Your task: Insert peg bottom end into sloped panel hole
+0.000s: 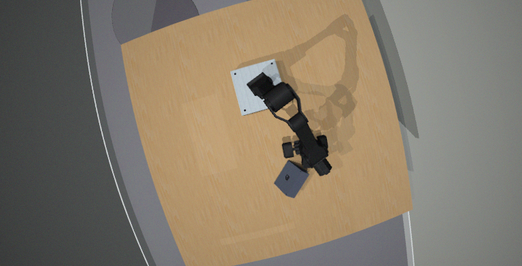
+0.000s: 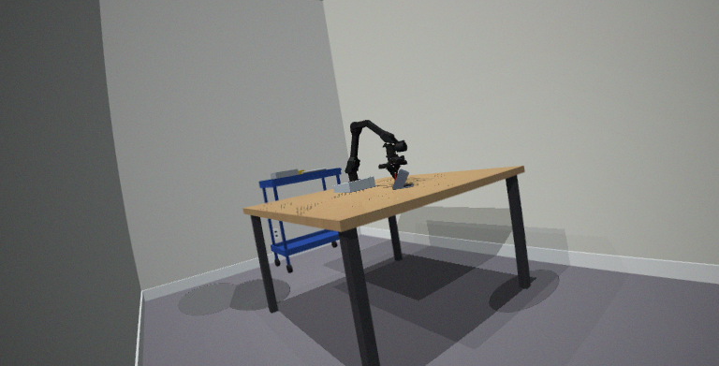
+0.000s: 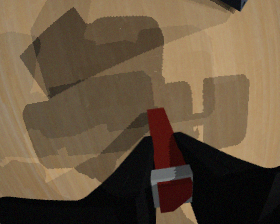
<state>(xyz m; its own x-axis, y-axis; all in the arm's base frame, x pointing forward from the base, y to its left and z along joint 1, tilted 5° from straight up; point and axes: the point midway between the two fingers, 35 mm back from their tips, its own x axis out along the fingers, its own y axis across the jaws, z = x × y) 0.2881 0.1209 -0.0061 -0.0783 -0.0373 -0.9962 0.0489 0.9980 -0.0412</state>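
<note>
Right now the sloped panel is 150 mm ahead of my gripper tip and 80 mm to the right of it. Round my gripper tip: red peg 20 mm above.
</note>
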